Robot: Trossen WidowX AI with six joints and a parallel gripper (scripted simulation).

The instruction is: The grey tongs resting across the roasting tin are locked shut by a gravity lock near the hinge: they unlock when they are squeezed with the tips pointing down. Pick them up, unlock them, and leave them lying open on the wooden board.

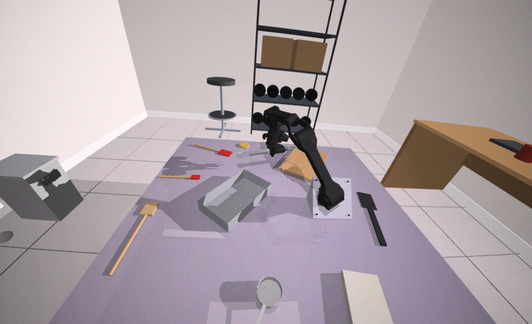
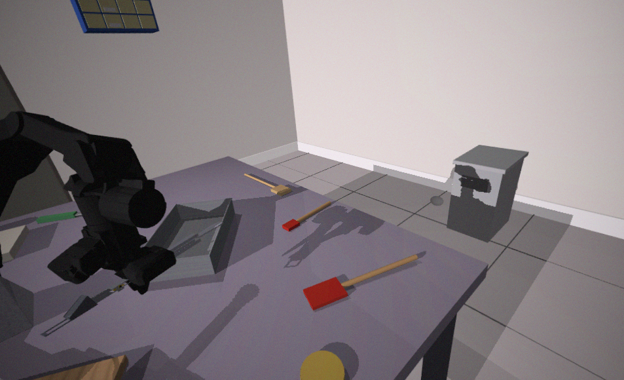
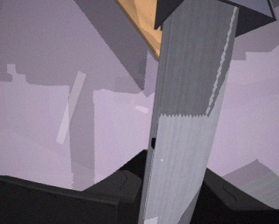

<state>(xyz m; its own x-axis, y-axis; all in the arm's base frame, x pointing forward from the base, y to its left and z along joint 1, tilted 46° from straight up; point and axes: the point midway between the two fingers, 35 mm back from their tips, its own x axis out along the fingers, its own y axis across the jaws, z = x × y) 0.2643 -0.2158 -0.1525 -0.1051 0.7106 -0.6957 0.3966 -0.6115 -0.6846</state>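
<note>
My gripper tip is now 230 mm past the wooden board, 140 mm to the left of it and 100 mm above it. Also, from my gripper tip: yellow disc 190 mm ahead, 270 mm to the right, 100 mm below; grey roasting tin 140 mm ahead, 260 mm to the left, 80 mm below; black spatula 510 mm behind, 250 mm to the left, 100 mm below.
</note>
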